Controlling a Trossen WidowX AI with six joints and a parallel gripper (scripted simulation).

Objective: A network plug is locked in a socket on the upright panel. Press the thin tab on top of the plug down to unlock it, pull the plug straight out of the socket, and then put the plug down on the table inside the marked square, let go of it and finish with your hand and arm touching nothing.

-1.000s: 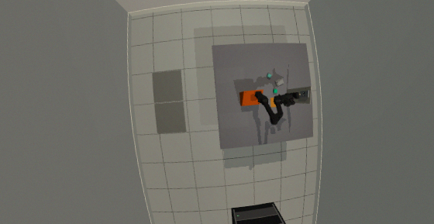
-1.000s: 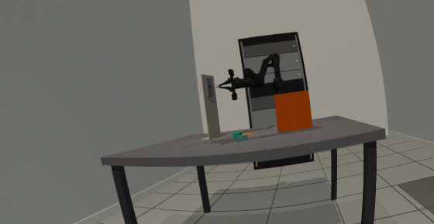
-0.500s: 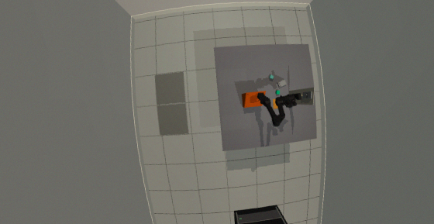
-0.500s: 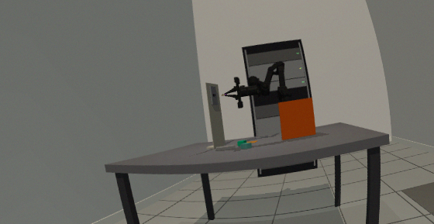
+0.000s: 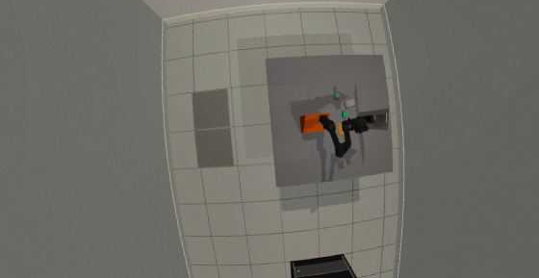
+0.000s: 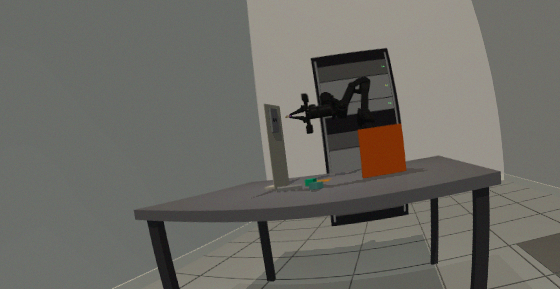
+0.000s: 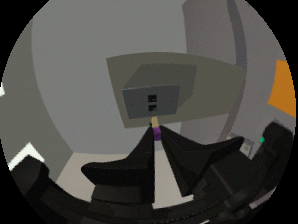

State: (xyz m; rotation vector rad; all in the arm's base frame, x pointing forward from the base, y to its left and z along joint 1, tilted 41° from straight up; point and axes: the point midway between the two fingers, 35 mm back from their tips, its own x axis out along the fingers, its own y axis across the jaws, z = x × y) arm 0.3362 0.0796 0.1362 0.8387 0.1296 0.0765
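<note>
Right now the orange marked square is 330 mm below my gripper tip, 90 mm to the right of it and 80 mm behind it. Round my gripper tip: green block 320 mm below, 80 mm behind, 50 mm to the left; network plug right at my gripper tip; upright beige panel 140 mm below, 90 mm ahead, 10 mm to the right.
</note>
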